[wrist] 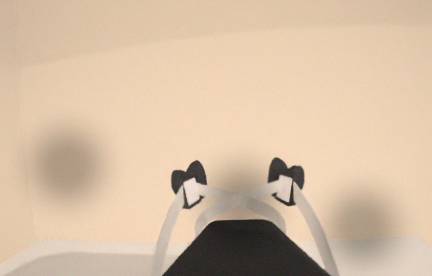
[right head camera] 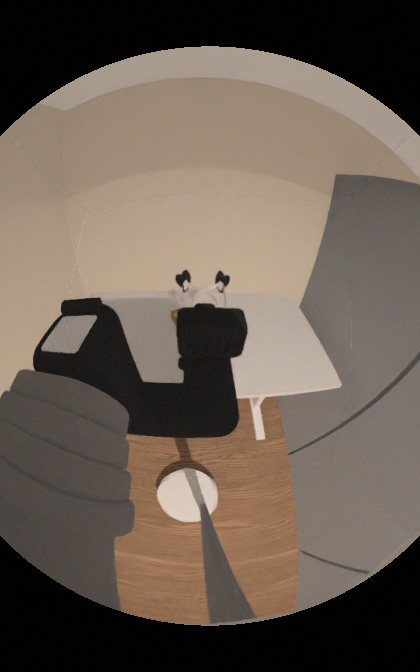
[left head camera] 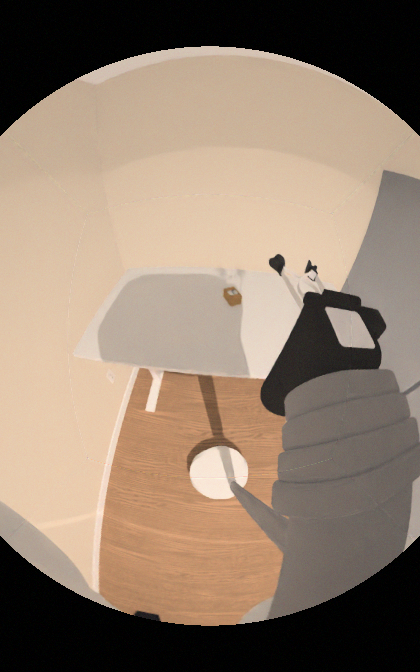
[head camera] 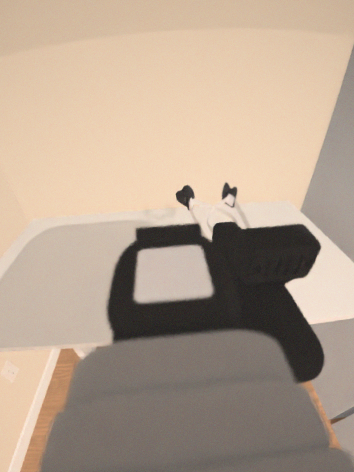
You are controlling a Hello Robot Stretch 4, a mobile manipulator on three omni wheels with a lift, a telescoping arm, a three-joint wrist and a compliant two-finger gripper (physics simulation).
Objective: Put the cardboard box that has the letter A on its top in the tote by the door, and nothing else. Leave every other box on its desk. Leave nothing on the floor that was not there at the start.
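Places are measured from the robot's base along level axes (x ahead, y left, z up), in metres.
Pixels of known places: gripper, fingertip midpoint: (wrist: pixel 236 174) (head camera: pixel 204 189).
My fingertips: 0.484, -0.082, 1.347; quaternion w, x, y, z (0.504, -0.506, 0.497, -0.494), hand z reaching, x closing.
Behind a point stands the place of what it marks, as x, y, z.
A small brown cardboard box (left head camera: pixel 232 296) (right head camera: pixel 174 317) with a pale label on top sits on the white desk (head camera: pixel 65 280) {0.669, 0.409, 0.923} (left head camera: pixel 165 325) (right head camera: pixel 290 340) (wrist: pixel 410 255) {1.032, -0.636, 0.923}, toward its back edge. Its letter is too small to read. In the right head view the wrist hides most of the box. My gripper (head camera: pixel 208 195) {0.484, -0.082, 1.347} (left head camera: pixel 294 266) (right head camera: pixel 203 280) (wrist: pixel 236 174) {0.484, -0.082, 1.347} is open, with no object between the fingers. It points level toward the back wall, above the desk and to the right of the box in the left head view. The tote does not show in these views.
A round white disc (left head camera: pixel 207 477) (right head camera: pixel 175 495) lies on the wood floor in front of the desk. A grey panel (head camera: pixel 335 150) {1.078, -0.866, 1.241} (left head camera: pixel 385 240) (right head camera: pixel 365 280) stands on the right side. The beige wall (head camera: pixel 150 125) {1.225, 0.039, 1.357} (wrist: pixel 225 100) {1.222, -0.042, 1.460} rises behind the desk. White desk legs (left head camera: pixel 154 395) (right head camera: pixel 258 422) show below.
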